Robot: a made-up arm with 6 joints.
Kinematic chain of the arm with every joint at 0, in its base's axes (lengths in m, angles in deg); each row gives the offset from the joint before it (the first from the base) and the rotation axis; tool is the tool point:
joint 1: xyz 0 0 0.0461 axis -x
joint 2: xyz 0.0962 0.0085 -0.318 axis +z
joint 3: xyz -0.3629 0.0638 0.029 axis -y
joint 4: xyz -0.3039 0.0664 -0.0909 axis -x
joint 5: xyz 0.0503 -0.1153 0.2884 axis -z
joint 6: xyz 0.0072 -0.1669 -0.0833 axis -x
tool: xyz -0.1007 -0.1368 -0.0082
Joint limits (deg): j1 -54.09..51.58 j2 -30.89..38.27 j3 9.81..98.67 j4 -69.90..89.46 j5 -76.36..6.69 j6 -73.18..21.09
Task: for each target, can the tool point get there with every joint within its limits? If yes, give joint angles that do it. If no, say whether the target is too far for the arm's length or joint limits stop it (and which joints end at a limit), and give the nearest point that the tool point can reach.
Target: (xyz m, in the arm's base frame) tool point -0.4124 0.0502 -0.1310
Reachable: yes | joints -26.38 -12.23 22.14 20.98 -56.41 -33.67
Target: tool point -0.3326 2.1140 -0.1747
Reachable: no: too far | nearest point -0.2384 0.9550 -0.0536 | short by 1.169 m
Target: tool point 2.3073 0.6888 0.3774
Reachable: no: too far | nearest point 0.3037 0.3533 -0.3192 | short by 2.148 m
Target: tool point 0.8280 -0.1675 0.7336
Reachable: no: joint limits stop it (at a limit: joint 1, joint 2, joint 3, joint 6) | nearest point 0.1919 -0.3850 0.0524 | short by 0.957 m
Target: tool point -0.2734 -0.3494 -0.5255
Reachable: yes | joints -1.45 20.88 73.93 6.98 -12.66 -59.76
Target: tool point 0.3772 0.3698 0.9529
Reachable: no: joint limits stop it (at a limit: joint 1, joint 2, joint 3, joint 4, joint 6) | nearest point -0.0876 0.3662 0.4649 | short by 0.674 m
